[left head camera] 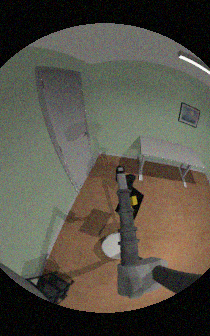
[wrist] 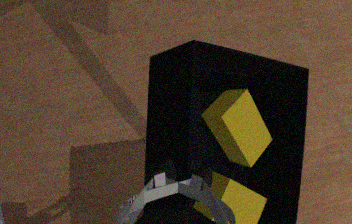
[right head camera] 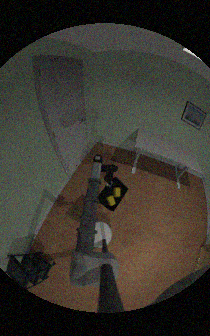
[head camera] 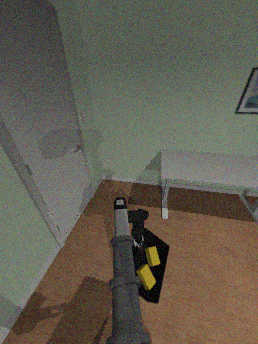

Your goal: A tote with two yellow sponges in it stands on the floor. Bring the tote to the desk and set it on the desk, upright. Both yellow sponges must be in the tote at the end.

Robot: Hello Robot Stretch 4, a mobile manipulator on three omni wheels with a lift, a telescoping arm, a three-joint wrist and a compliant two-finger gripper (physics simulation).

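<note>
The black tote point(head camera: 163, 250) point(left head camera: 139, 196) point(right head camera: 124, 189) point(wrist: 170, 100) hangs tilted above the floor, apart from its shadow. Two yellow sponges lie in it: one sponge point(head camera: 153, 256) point(right head camera: 117, 191) point(wrist: 240, 127) and a second sponge point(head camera: 146, 277) point(right head camera: 111, 200) point(wrist: 245, 200), partly behind a finger in the wrist view. My gripper point(head camera: 138, 243) point(wrist: 179, 171) is shut on the tote's side wall; the exact contact is dark. The white desk point(head camera: 200, 166) point(left head camera: 165, 150) point(right head camera: 165, 150) stands against the wall, beyond the tote and to the right.
A grey door point(head camera: 45, 125) point(left head camera: 65, 115) point(right head camera: 60, 100) is at the left. A dark wheeled cart or chair point(left head camera: 55, 286) point(right head camera: 30, 267) stands at the lower left. The desk's legs point(head camera: 165, 202) reach the floor. A framed picture point(head camera: 250, 95) point(left head camera: 189, 115) point(right head camera: 193, 115) hangs above the desk.
</note>
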